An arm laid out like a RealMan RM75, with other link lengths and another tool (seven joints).
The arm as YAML. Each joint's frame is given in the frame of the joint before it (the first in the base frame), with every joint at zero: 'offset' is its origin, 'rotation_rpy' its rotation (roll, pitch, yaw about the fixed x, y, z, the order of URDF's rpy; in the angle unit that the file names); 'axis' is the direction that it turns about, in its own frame. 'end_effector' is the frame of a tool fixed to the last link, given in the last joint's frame.
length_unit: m
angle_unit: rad
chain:
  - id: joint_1
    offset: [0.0, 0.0, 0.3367]
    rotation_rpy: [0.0, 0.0, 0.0]
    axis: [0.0, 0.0, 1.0]
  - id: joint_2
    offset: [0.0, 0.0, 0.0]
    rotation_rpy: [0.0, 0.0, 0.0]
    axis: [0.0, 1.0, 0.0]
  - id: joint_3
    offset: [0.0, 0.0, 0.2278]
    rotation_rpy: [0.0, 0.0, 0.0]
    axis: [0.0, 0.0, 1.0]
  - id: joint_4
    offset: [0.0, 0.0, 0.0]
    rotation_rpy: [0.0, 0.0, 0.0]
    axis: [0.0, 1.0, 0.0]
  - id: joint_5
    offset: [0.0, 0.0, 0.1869]
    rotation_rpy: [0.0, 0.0, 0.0]
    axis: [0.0, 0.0, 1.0]
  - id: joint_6
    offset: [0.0, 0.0, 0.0]
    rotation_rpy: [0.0, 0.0, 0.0]
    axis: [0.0, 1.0, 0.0]
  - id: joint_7
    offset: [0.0, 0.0, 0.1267]
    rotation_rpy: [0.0, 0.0, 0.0]
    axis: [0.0, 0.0, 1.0]
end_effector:
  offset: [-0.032, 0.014, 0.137]
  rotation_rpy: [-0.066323, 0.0, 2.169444]
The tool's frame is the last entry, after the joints.
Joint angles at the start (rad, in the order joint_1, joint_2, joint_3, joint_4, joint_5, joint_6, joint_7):
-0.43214, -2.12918, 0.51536, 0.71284, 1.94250, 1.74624, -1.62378
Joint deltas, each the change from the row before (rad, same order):
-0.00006, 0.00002, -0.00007, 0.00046, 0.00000, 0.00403, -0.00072
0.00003, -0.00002, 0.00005, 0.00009, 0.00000, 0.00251, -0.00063
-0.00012, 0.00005, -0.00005, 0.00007, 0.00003, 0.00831, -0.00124
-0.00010, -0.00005, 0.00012, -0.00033, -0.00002, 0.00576, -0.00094
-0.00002, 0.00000, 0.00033, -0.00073, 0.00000, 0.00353, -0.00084
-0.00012, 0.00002, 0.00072, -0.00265, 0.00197, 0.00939, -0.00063
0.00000, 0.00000, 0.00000, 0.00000, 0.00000, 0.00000, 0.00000
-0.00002, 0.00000, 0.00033, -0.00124, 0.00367, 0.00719, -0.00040
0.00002, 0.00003, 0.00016, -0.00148, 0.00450, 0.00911, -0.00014
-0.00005, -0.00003, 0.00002, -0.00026, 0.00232, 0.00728, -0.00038
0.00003, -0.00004, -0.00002, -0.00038, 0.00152, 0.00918, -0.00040
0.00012, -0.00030, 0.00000, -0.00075, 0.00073, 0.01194, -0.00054
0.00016, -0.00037, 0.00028, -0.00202, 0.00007, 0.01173, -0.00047
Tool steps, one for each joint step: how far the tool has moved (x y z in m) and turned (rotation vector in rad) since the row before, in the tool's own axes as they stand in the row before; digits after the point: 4 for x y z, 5 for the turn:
0.0008, -0.0006, -0.0001, 0.00197, 0.00332, -0.00003
0.0006, -0.0004, -0.0001, 0.00126, 0.00219, -0.00043
0.0019, -0.0012, -0.0002, 0.00427, 0.00718, -0.00060
0.0014, -0.0008, -0.0001, 0.00313, 0.00525, -0.00084
0.0010, -0.0005, 0.0000, 0.00196, 0.00359, -0.00123
0.0029, -0.0008, 0.0000, 0.00387, 0.01054, -0.00260
0.0000, 0.0000, 0.0000, 0.00000, 0.00000, 0.00000
0.0024, -0.0001, -0.0001, 0.00095, 0.00873, -0.00169
0.0029, -0.0002, -0.0002, 0.00137, 0.01065, -0.00175
0.0020, -0.0005, -0.0002, 0.00193, 0.00758, -0.00062
0.0024, -0.0009, -0.0002, 0.00362, 0.00875, -0.00057
0.0030, -0.0014, -0.0002, 0.00601, 0.01087, -0.00093
0.0031, -0.0015, -0.0001, 0.00690, 0.01094, -0.00189

